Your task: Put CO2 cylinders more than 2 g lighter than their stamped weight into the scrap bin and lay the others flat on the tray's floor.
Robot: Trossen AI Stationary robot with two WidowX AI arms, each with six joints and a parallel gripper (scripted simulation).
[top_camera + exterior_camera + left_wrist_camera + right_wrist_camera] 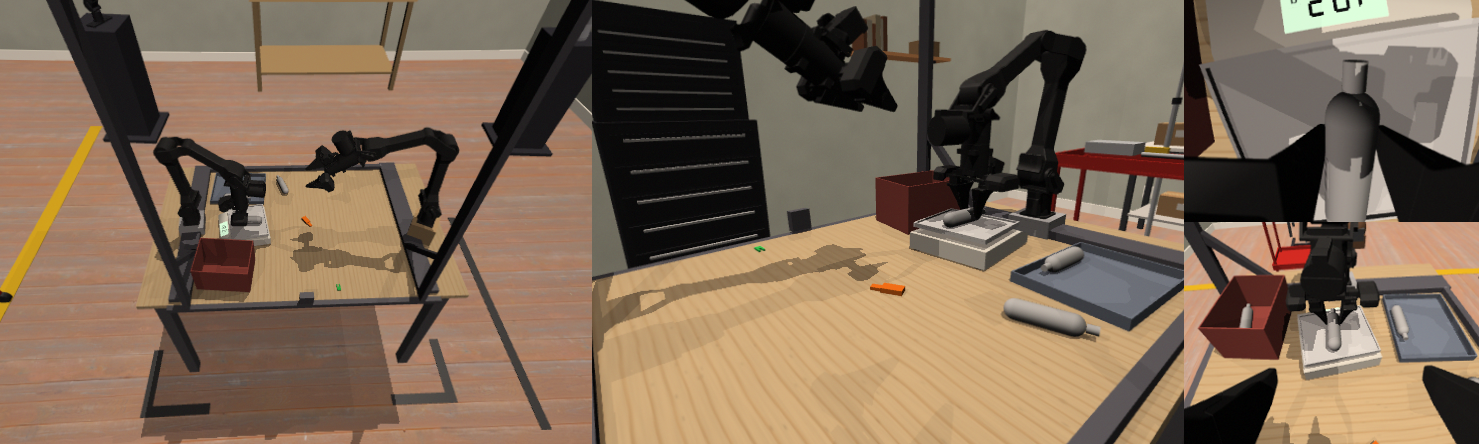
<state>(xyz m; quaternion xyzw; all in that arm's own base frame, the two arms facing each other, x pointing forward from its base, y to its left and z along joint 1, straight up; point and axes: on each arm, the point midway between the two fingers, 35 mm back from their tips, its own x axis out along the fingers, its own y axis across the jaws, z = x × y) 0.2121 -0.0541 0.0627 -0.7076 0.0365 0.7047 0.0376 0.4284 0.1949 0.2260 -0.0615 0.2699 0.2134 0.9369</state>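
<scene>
Right now my left hand is 210 mm past the red scrap bin, 40 mm to the right of it and 70 mm above it. Round my left hand: grey tray: 250 mm ahead, 50 mm to the left, 100 mm below; then small orange piece: 60 mm ahead, 270 mm to the right, 100 mm below; then small green piece: 260 mm behind, 390 mm to the right, 100 mm below.
</scene>
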